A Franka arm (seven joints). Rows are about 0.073 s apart.
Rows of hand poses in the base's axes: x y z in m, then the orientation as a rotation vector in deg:
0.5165, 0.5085, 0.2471, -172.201, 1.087, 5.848
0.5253, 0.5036, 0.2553, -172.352, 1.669, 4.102
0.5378, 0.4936, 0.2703, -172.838, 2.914, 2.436
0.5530, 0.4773, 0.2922, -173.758, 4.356, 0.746
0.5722, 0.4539, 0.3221, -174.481, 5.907, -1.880
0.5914, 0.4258, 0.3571, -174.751, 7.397, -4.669
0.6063, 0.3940, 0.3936, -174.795, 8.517, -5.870
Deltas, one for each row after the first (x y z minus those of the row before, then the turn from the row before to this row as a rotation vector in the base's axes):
0.0088, -0.0049, 0.0082, -0.128, -1.132, -0.459
0.0125, -0.0100, 0.0150, -0.502, -1.048, -0.881
0.0152, -0.0163, 0.0219, -0.966, -1.045, -0.994
0.0192, -0.0234, 0.0299, -0.822, -1.647, -1.093
0.0192, -0.0281, 0.0350, -0.426, -1.761, -1.057
0.0149, -0.0318, 0.0365, -0.142, -0.745, -0.767

